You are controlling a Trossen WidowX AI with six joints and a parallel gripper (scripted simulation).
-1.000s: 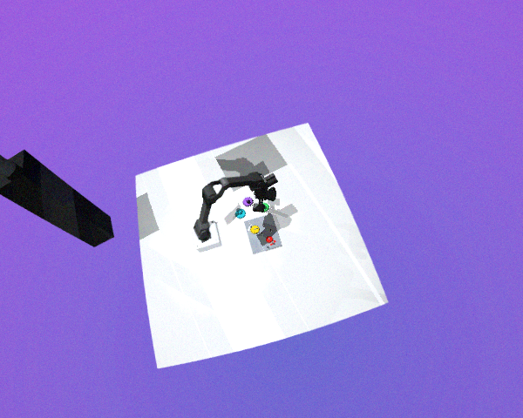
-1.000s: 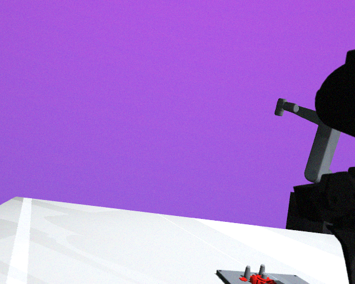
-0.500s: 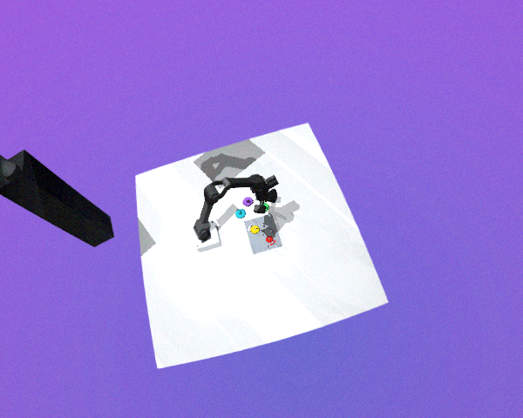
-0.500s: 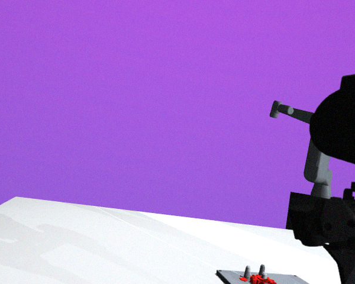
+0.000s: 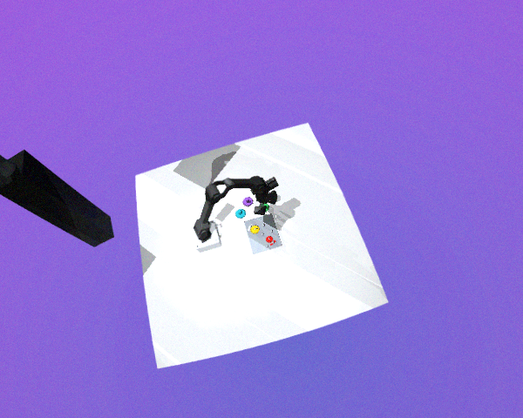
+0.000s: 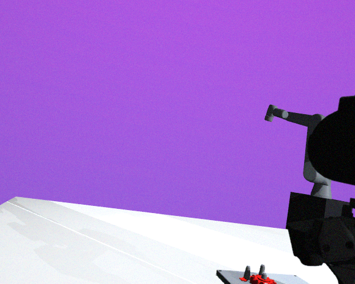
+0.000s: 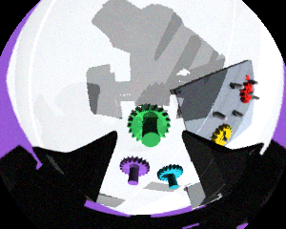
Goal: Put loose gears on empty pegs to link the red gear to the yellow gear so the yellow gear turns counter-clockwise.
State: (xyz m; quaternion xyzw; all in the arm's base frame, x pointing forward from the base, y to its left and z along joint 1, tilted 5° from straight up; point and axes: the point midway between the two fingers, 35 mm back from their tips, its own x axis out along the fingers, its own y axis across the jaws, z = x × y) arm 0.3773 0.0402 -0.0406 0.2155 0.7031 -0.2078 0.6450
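The green gear lies 1 cm below my gripper tip. Also, from my gripper tip: purple gear 8 cm to the left, 7 cm behind, 1 cm below; then cyan gear 14 cm behind, 3 cm to the left, 1 cm below; then yellow gear 11 cm to the right, 11 cm behind, 1 cm below.
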